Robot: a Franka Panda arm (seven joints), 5 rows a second.
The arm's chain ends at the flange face. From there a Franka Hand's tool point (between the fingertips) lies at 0.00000 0.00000 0.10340 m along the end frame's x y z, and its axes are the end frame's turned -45 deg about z.
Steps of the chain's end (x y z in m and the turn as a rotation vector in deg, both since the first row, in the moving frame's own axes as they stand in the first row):
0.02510 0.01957 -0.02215 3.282 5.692 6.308
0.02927 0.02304 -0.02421 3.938 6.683 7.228
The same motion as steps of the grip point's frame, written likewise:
0.01514 0.03528 -0.02283 -1.704 6.346 6.308
0.01766 0.04132 -0.02515 -1.941 7.510 7.228

